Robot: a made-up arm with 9 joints. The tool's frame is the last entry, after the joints.
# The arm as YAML. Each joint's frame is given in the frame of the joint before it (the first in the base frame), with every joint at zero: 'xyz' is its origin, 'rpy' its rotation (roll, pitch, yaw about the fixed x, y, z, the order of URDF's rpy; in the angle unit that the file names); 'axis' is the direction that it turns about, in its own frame. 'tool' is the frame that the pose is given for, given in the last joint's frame.
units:
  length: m
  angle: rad
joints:
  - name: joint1
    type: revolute
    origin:
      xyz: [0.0, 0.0, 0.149]
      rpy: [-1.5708, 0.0, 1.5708]
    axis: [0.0, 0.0, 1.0]
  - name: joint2
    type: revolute
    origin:
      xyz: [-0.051, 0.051, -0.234]
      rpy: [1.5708, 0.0, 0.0]
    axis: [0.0, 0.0, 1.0]
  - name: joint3
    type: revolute
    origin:
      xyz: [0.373, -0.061, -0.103]
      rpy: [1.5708, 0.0, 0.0]
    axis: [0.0, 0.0, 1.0]
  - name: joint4
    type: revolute
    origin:
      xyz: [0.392, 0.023, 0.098]
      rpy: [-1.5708, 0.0, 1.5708]
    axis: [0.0, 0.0, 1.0]
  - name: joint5
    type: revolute
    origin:
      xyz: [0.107, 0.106, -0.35]
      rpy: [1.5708, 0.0, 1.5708]
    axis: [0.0, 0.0, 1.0]
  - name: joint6
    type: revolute
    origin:
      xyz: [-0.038, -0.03, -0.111]
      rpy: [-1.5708, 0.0, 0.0]
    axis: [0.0, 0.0, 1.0]
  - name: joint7
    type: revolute
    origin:
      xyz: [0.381, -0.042, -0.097]
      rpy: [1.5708, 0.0, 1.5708]
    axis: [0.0, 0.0, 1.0]
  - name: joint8
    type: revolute
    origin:
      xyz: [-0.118, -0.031, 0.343]
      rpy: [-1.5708, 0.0, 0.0]
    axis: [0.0, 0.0, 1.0]
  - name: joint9
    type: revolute
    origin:
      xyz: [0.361, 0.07, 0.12]
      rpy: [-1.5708, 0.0, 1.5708]
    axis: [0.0, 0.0, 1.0]
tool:
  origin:
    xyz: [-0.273, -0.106, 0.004]
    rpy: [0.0, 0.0, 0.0]
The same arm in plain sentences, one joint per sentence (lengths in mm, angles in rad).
The arm has nine revolute joints in a row. What follows holds with every joint at zero, and every direction is one of the base frame's.
Joint 1 is mounted 149 mm along +z from the base frame's origin and rotates about -x.
Joint 2 is mounted 234 mm along +x and 51 mm along -y and 51 mm along -z from joint 1 and rotates about +z.
Joint 3 is mounted 61 mm along +x and 373 mm along +y and 103 mm along -z from joint 2 and rotates about +x.
Joint 4 is mounted 98 mm along +x and 392 mm along +y and 23 mm along +z from joint 3 and rotates about -y.
Joint 5 is mounted 106 mm along -x and 350 mm along +y and 107 mm along +z from joint 4 and rotates about +z.
Joint 6 is mounted 38 mm along +x and 30 mm along +y and 111 mm along -z from joint 5 and rotates about -y.
Joint 7 is mounted 381 mm along -x and 97 mm along +y and 42 mm along +z from joint 6 and rotates about -x.
Joint 8 is mounted 343 mm along -x and 31 mm along +y and 118 mm along +z from joint 7 and rotates about -y.
Joint 9 is mounted 70 mm along +x and 120 mm along -y and 361 mm along -z from joint 8 and rotates about +z.
The tool frame, which is the frame that the pose is given for, is mounted 273 mm along -x and 106 mm along -y and 4 mm along +z from joint 9; its axes are the base frame's turned by roll 0, pitch 0 and yaw 0 rad (as in URDF: about the fixed x, then y, then z).

